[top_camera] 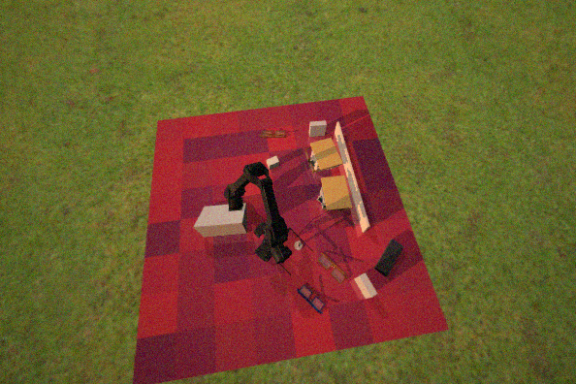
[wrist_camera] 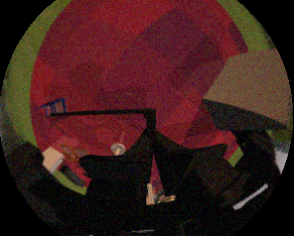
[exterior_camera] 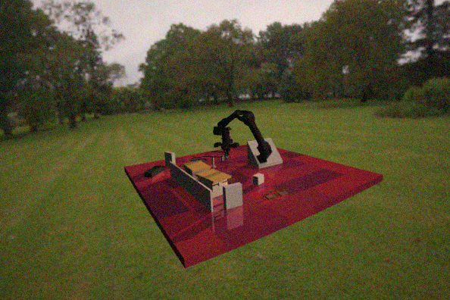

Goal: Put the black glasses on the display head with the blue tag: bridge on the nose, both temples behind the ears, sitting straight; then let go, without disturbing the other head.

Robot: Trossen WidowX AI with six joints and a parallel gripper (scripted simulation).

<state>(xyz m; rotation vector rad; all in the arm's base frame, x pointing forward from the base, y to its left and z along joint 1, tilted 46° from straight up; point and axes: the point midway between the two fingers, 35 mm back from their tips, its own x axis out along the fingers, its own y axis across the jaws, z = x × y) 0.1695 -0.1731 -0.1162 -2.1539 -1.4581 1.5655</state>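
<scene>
Now: the small peg 12 cm ahead of my gripper tip and 4 cm below it. Round my gripper tip: long pale wall 43 cm ahead, 33 cm to the left, 1 cm below; display head 30 cm ahead, 21 cm to the left, 1 cm below; small cube 3 cm ahead, 45 cm to the left, 4 cm below.
</scene>
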